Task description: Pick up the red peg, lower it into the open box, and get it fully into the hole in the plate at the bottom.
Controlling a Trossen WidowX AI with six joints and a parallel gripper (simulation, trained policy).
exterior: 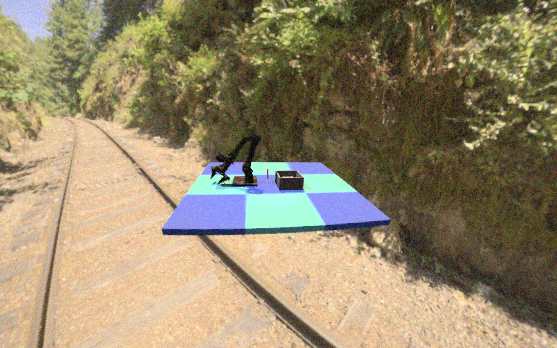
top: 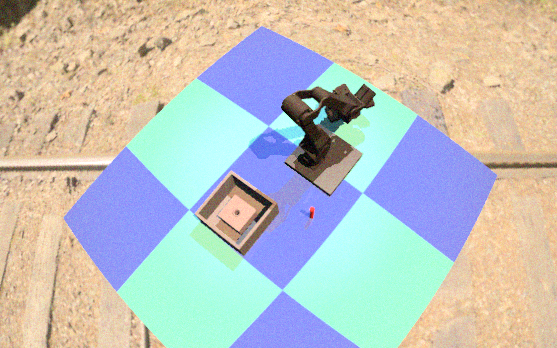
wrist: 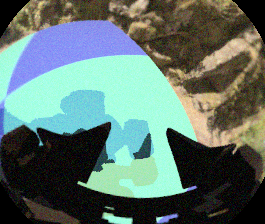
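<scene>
Now: the red peg 430 mm ahead of my gripper tip, 180 mm to the left of it and 20 mm above it. From my gripper tip the other things lie so: plate 600 mm ahead, 20 mm above, 10 mm to the left; then box 600 mm ahead, 10 mm to the left.
</scene>
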